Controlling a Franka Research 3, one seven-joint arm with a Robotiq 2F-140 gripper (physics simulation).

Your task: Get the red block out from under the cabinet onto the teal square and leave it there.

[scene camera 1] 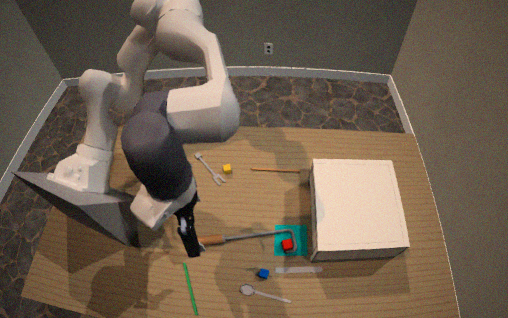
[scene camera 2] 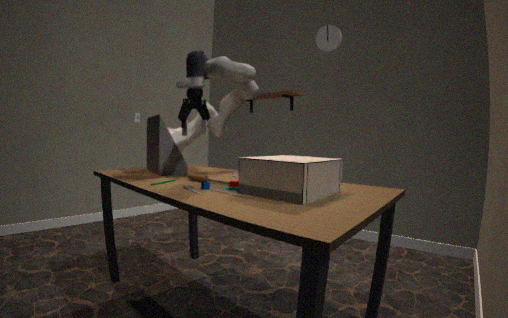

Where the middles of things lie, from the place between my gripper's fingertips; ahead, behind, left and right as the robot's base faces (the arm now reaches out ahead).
Now: hand 250 mm short of the teal square (scene camera 1: 300, 231), 220 mm above it and 50 mm to the right of it.
